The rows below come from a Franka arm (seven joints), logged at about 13 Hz.
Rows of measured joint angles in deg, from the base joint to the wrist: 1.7 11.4 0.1 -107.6 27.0 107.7 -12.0; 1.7 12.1 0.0 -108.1 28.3 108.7 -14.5; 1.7 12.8 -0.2 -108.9 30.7 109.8 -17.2; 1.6 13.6 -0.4 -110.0 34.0 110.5 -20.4; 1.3 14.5 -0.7 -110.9 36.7 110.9 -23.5; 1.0 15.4 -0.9 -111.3 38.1 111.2 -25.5; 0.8 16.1 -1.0 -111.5 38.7 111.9 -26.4; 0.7 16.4 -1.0 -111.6 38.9 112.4 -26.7
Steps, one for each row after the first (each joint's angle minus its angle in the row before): 0.0 0.7 -0.1 -0.5 1.3 1.0 -2.5; 0.0 0.7 -0.2 -0.8 2.4 1.1 -2.7; -0.1 0.8 -0.2 -1.1 3.3 0.7 -3.2; -0.3 0.9 -0.3 -0.9 2.7 0.4 -3.1; -0.3 0.9 -0.2 -0.4 1.4 0.3 -2.0; -0.2 0.7 -0.1 -0.2 0.6 0.7 -0.9; -0.1 0.3 0.0 -0.1 0.2 0.5 -0.3
